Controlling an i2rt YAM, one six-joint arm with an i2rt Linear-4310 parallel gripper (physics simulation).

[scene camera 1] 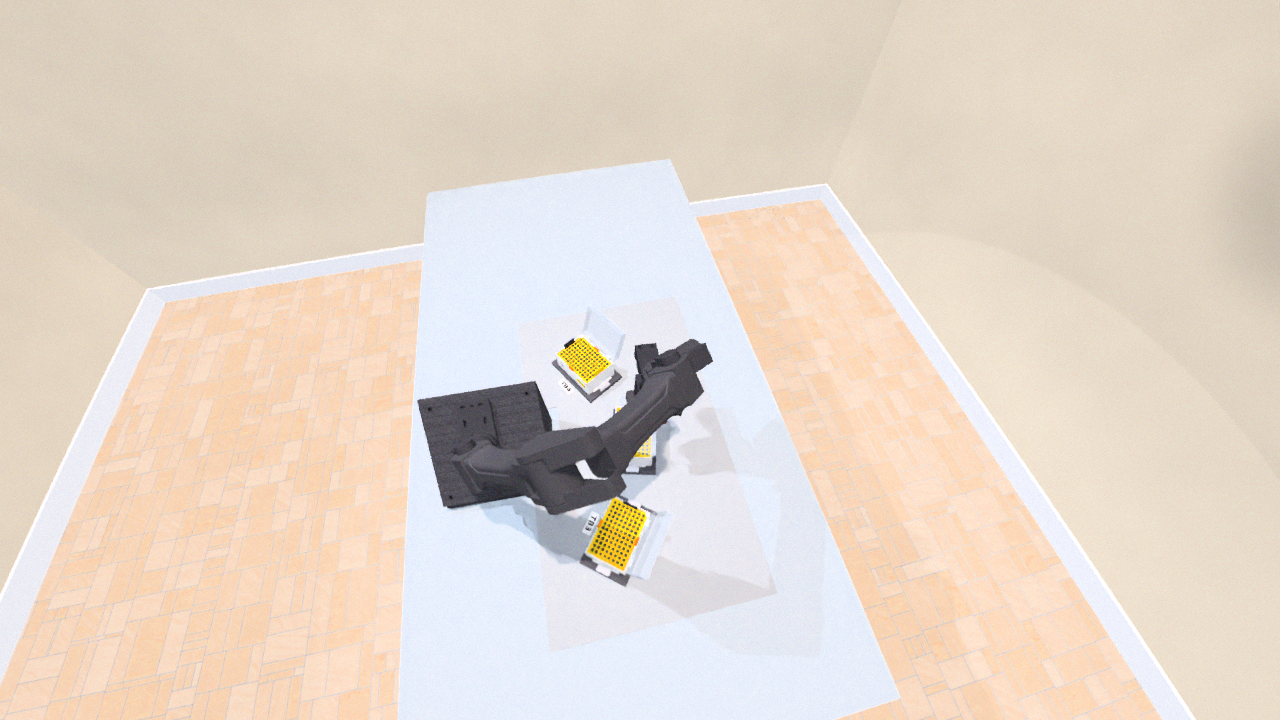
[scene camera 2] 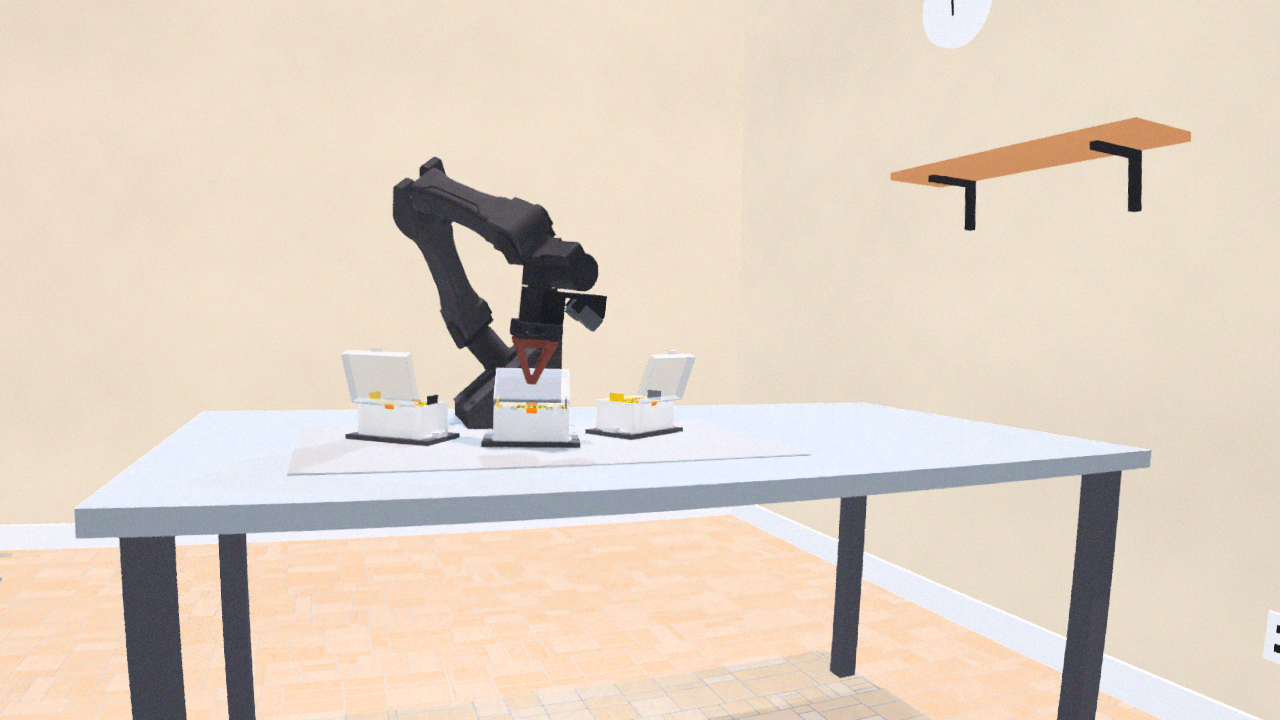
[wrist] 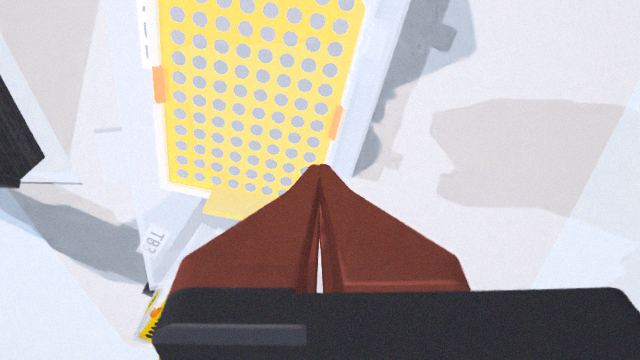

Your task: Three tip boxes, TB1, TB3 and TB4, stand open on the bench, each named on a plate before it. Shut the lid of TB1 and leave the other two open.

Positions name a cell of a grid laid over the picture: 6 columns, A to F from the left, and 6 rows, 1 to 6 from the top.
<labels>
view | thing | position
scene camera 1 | pale mat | D5
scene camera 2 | my gripper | C4
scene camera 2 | pale mat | B4
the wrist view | my gripper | C3
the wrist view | pale mat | E3
</labels>
